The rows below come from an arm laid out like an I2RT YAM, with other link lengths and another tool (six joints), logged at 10 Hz.
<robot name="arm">
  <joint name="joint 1" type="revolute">
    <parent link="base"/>
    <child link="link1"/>
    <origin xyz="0 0 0.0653"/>
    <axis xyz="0 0 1"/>
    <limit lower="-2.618" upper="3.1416"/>
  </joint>
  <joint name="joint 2" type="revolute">
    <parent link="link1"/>
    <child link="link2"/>
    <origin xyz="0.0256 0.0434 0.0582" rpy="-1.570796 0 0"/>
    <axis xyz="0 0 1"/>
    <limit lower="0" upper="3.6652"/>
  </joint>
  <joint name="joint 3" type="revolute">
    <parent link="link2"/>
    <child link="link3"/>
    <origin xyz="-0.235 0 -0.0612" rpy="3.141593 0 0"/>
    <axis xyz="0 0 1"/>
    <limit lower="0" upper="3.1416"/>
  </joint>
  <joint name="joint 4" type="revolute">
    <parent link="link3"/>
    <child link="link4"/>
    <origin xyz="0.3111 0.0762 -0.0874"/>
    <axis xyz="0 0 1"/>
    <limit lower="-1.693" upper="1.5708"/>
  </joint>
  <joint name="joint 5" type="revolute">
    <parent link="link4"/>
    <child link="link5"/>
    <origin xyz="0.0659 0.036 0.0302" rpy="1.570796 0 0"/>
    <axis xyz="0 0 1"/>
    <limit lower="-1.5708" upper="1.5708"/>
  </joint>
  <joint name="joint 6" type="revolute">
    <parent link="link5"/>
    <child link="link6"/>
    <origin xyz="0.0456 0 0.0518" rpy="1.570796 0 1.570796"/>
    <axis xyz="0 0 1"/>
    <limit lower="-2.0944" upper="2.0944"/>
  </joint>
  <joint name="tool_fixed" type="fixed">
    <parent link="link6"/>
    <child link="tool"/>
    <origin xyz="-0.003 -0.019 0.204" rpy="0 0.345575 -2.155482"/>
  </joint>
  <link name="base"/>
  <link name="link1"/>
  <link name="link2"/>
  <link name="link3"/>
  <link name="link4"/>
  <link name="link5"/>
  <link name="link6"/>
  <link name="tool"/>
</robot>
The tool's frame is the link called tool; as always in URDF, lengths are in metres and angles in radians.
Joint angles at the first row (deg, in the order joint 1, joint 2, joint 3, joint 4, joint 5, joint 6):
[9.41, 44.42, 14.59, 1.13, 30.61, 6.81]
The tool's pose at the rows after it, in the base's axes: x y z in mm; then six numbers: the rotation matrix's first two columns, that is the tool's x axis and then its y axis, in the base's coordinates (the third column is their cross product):
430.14, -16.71, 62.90, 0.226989, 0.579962, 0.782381, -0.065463, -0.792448, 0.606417
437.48, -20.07, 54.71, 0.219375, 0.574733, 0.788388, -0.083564, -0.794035, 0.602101
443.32, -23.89, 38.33, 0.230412, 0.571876, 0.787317, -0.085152, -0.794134, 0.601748
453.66, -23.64, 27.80, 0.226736, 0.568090, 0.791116, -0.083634, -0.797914, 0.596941
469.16, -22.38, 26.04, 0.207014, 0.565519, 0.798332, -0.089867, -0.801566, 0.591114
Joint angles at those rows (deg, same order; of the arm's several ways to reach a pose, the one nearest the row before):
[9.28, 48.20, 14.59, 6.13, 30.28, 6.81]
[8.62, 53.16, 14.65, 12.01, 30.17, 6.83]
[7.84, 59.48, 15.22, 17.32, 29.82, 6.81]
[7.29, 66.06, 16.91, 22.41, 29.02, 6.74]
[6.76, 72.27, 19.55, 27.29, 28.12, 6.44]

